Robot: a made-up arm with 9 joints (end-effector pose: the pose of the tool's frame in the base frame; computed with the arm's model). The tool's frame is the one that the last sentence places.
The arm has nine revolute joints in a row. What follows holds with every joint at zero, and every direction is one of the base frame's. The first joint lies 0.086 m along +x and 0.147 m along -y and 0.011 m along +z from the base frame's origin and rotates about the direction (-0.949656, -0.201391, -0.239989), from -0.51 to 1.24 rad. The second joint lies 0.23 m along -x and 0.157 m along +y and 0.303 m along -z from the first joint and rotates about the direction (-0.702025, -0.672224, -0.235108), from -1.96 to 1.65 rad. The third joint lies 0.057 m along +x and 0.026 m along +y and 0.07 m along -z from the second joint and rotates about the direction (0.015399, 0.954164, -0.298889), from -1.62 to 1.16 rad. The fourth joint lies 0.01 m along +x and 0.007 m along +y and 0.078 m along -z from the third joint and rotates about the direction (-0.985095, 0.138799, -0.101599), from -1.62 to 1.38 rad. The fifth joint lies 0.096 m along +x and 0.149 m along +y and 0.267 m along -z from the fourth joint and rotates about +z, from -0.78 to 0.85 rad. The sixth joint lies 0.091 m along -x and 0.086 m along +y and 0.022 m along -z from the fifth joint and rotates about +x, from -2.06 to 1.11 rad. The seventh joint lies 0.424 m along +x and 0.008 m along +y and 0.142 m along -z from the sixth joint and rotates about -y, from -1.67 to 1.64 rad. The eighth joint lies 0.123 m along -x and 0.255 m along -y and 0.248 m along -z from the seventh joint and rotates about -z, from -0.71 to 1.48 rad. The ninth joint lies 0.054 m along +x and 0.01 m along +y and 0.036 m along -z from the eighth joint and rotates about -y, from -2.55 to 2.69 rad. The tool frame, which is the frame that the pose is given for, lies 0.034 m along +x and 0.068 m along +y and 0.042 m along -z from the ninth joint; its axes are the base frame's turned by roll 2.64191, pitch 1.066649 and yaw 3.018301 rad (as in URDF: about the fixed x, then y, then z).
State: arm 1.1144 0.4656 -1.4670 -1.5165 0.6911 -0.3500 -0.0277 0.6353 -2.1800
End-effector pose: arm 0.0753 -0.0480 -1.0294 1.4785 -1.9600 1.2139
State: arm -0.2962 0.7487 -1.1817 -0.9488 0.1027 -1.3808 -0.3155 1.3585 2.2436
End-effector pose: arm 0.1035 0.2288 0.0757 0.0429 -1.6481 -1.3976
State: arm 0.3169 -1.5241 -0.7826 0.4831 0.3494 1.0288 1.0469 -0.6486 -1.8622
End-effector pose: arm 0.1489 0.9978 -0.8465 -0.6917 2.2402 1.9524
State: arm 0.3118 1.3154 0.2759 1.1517 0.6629 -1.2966 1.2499 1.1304 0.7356
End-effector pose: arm 0.5482 -0.5142 0.1443 -2.5840 0.2355 -0.8374
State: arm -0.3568 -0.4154 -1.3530 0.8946 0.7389 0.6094 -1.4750 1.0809 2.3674
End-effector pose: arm 0.4825 0.2208 -0.4816 -1.0635 0.3702 -0.2188
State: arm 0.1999 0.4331 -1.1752 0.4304 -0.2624 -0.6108 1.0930 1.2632 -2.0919
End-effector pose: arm 0.4232 -0.0633 0.2708 -0.3248 1.2916 0.4021
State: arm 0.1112 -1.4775 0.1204 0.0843 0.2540 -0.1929 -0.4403 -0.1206 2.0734
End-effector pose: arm -0.5758 0.6018 -0.6161 0.4995 1.0137 1.1814
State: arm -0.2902 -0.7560 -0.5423 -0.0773 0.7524 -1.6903 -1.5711 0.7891 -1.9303
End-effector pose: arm -0.1231 0.4169 -0.1969 -1.7378 -1.7596 0.2088
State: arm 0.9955 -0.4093 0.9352 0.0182 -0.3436 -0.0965 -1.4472 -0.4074 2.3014
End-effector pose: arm -0.2663 -0.4426 -0.7857 0.1988 1.8155 -0.8879
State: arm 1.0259 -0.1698 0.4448 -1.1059 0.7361 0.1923 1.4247 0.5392 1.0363
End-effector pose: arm 0.8205 -0.1213 -0.7371 0.5697 -0.5129 0.0757
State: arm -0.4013 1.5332 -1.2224 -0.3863 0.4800 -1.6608 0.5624 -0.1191 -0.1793
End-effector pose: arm -0.0492 0.6453 0.1680 -1.1186 -0.9784 -1.8336
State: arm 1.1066 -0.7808 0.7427 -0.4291 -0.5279 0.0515 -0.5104 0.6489 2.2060
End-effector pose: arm -0.3748 -0.3283 -1.0758 -0.4601 1.5000 -1.5634
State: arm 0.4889 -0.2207 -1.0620 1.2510 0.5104 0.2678 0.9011 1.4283 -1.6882
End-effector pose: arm 0.8924 -0.5662 -0.2408 0.2215 1.9272 0.4391
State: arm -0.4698 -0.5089 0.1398 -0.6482 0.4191 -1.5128 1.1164 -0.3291 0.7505
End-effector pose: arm 0.3647 0.7109 -0.3134 -0.7092 -0.1157 0.6266
